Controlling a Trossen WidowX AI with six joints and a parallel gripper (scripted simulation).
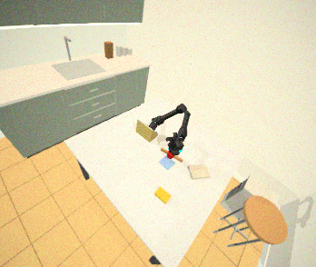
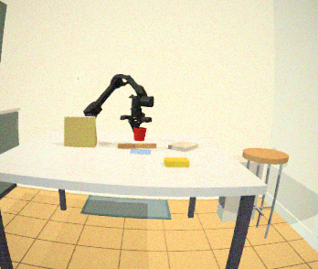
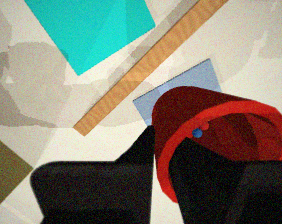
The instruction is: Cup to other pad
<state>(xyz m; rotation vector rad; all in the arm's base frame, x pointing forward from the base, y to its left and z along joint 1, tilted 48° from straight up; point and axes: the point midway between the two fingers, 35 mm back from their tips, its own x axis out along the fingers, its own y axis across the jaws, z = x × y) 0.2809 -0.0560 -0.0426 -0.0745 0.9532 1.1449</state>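
Now: the blue marble 40 mm to the right of my gripper tip, 20 mm below it and 20 mm ahead of it. The rest, counted from my gripper tip: red cup (20 mm to the right, 20 mm ahead); then pale blue pad (100 mm below, 50 mm to the right, 30 mm ahead); then wooden bar (90 mm below, 40 mm to the left, 20 mm ahead).
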